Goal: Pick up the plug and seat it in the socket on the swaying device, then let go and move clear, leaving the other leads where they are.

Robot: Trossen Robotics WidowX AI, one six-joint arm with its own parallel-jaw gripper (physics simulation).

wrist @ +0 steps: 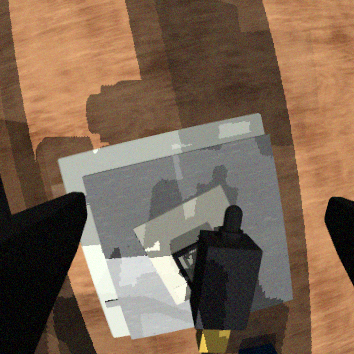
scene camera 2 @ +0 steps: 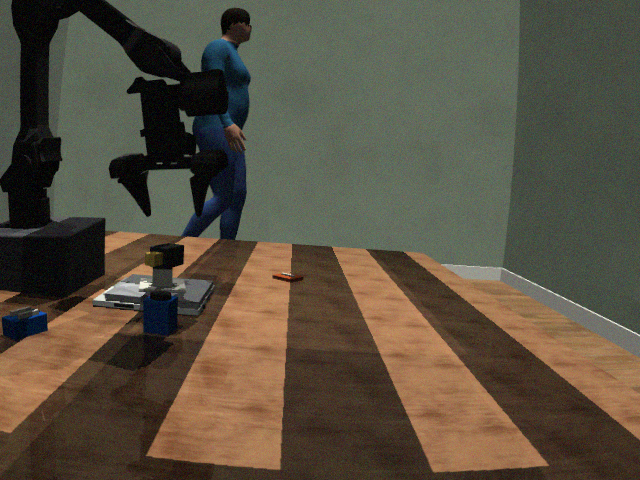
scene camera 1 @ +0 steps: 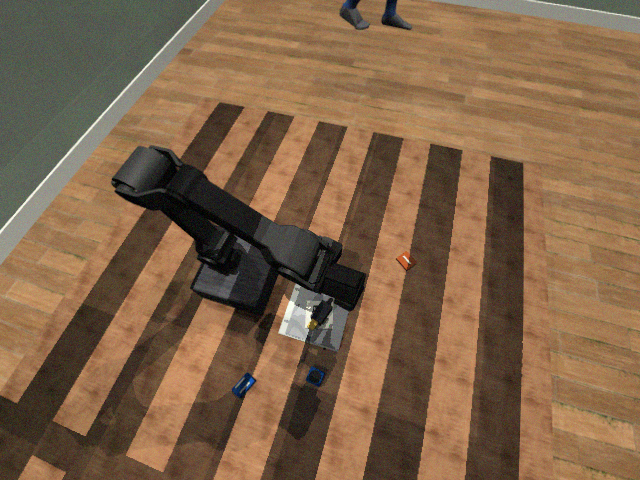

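Observation:
The plug, a black block (scene camera 1: 321,312) (scene camera 2: 170,254) (wrist: 227,287) with a yellow tip, lies level on top of a light upright post (scene camera 2: 162,276) on the grey device (scene camera 1: 334,341) (scene camera 2: 200,289) (wrist: 120,200). Its yellow tip sticks out free of the post. A dark-rimmed square opening (wrist: 186,262) shows beside the plug in the wrist view, partly hidden by it; I cannot tell whether it is the socket. My gripper (scene camera 2: 173,214) (wrist: 209,207) is wide open and empty above the plug, its fingers apart on either side and not touching it. Its fingers are hidden in scene camera 1.
A blue block with a dark round top (scene camera 1: 315,376) (scene camera 2: 160,314) stands in front of the device. A blue block with a metal strip (scene camera 1: 243,385) (scene camera 2: 24,323) lies to its left. A flat orange piece (scene camera 1: 405,260) (scene camera 2: 287,277) lies beyond the device. A person (scene camera 2: 222,103) is in the background.

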